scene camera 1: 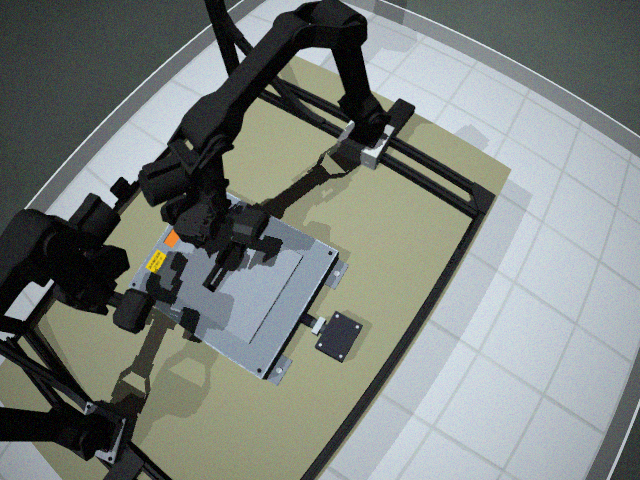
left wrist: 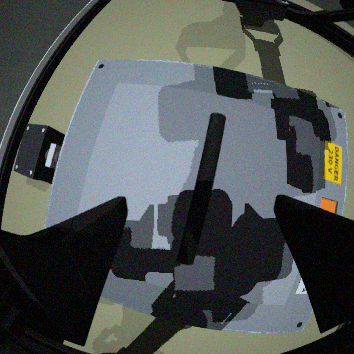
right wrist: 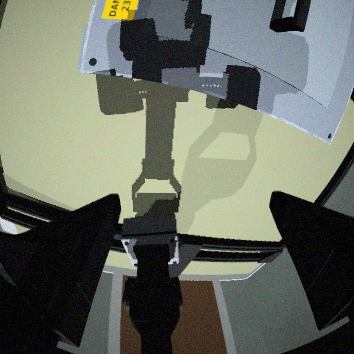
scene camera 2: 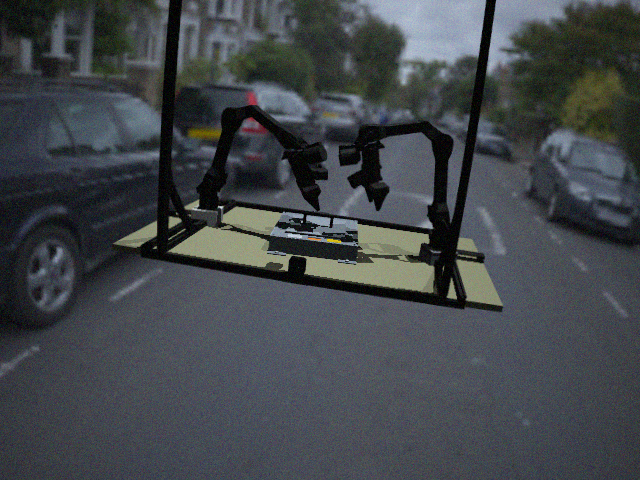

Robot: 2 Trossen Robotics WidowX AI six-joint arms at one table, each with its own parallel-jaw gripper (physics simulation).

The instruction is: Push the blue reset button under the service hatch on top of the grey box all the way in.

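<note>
The grey box (scene camera 1: 284,328) (scene camera 2: 315,248) (left wrist: 87,115) (right wrist: 97,47) stands on the table, heavily shadowed. Its service hatch (scene camera 1: 258,299) (left wrist: 135,125) lies flat and closed on top, with a thin seam showing. A black bar handle (scene camera 1: 213,280) (left wrist: 202,185) (right wrist: 290,25) rises from the hatch. The blue reset button does not show. My left gripper (scene camera 2: 316,208) (left wrist: 203,204) is open and empty above the box, its fingertips apart on both sides of the handle in the left wrist view. My right gripper (scene camera 2: 379,208) (right wrist: 197,200) is open and empty, raised above the table beside the box.
A yellow danger label (scene camera 1: 156,261) (left wrist: 333,163) and an orange label (scene camera 1: 171,238) (left wrist: 328,205) are on the box top. A small black block (scene camera 1: 338,335) (left wrist: 37,152) stands beside the box. Both forearms hang close together. A black frame surrounds the workspace.
</note>
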